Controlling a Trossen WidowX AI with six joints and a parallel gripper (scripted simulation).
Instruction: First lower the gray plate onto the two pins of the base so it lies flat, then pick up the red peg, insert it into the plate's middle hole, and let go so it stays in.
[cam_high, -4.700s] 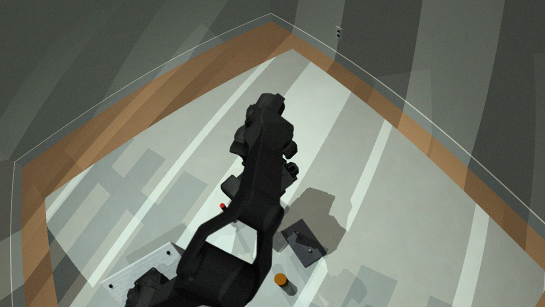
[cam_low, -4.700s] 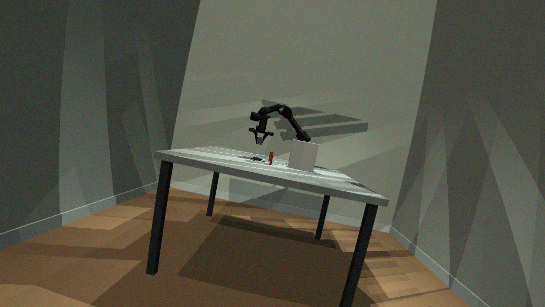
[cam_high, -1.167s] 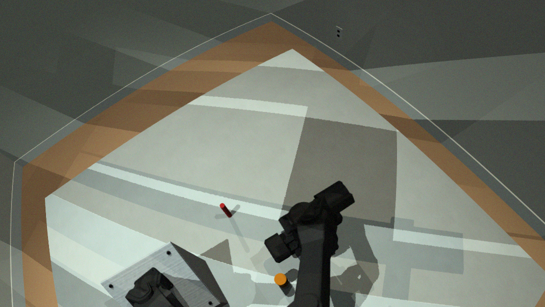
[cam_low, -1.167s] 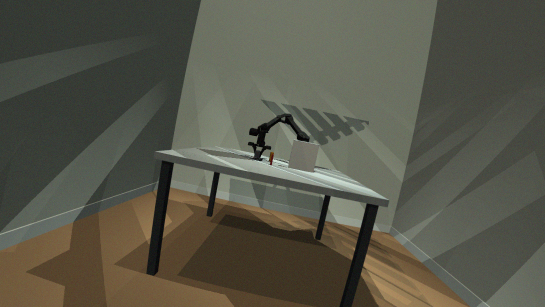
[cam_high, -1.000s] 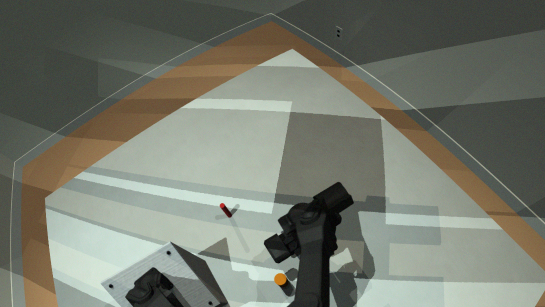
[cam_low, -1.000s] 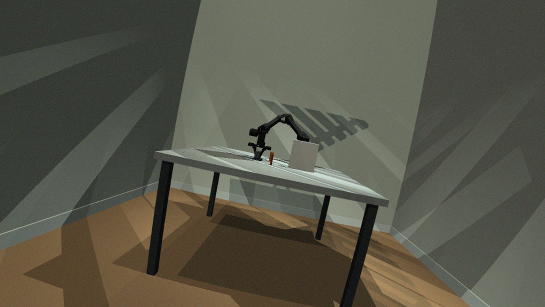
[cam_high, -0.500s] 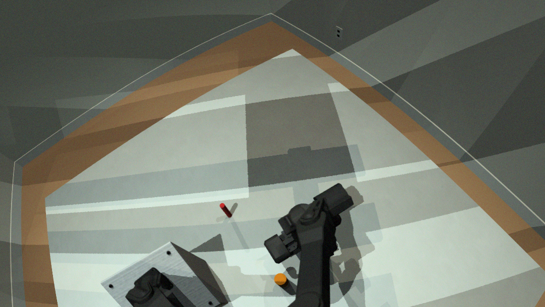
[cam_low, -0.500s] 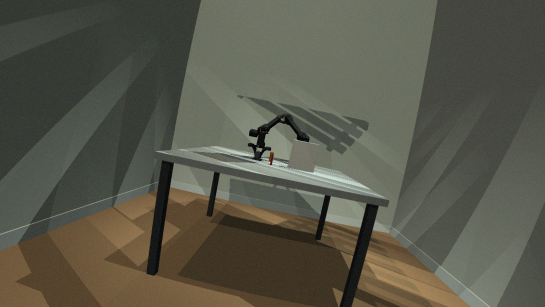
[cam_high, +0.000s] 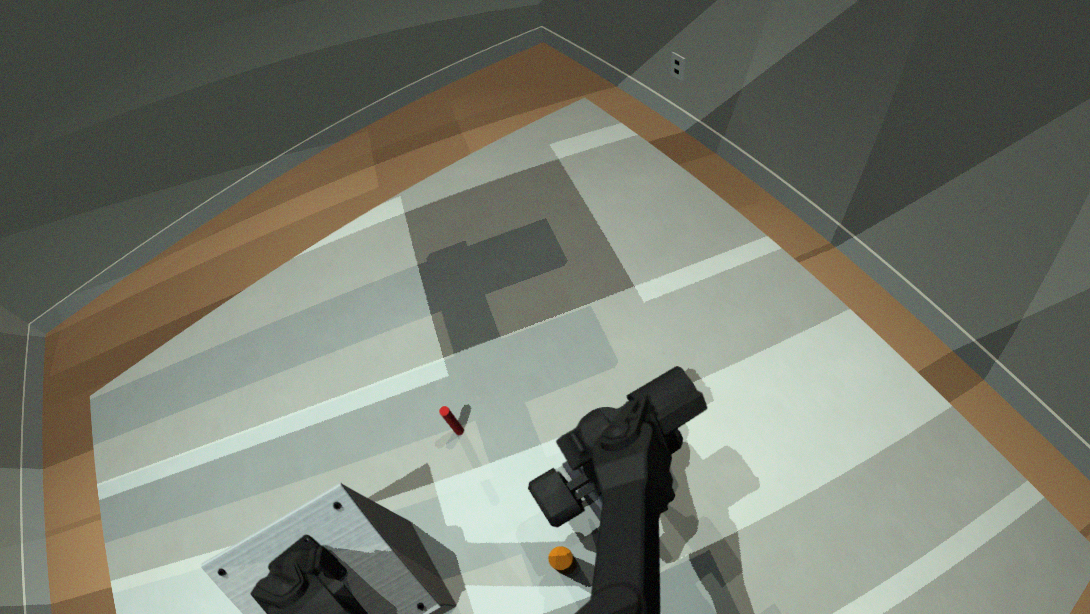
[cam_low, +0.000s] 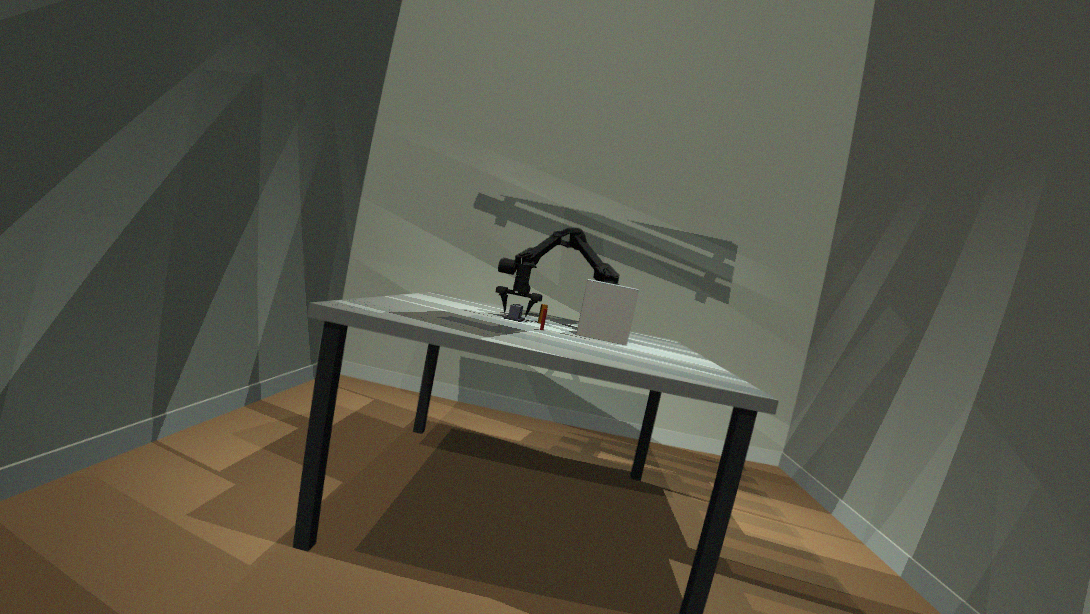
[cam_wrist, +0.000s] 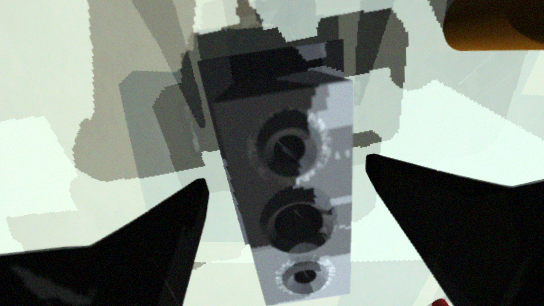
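Now: gripper tip 10 mm above the base. Also, from my gripper tip: orange cylinder 110 mm behind, 50 mm to the right, 20 mm above; red peg 200 mm to the left, 110 mm behind, 20 mm above; gray plate 30 mm above.
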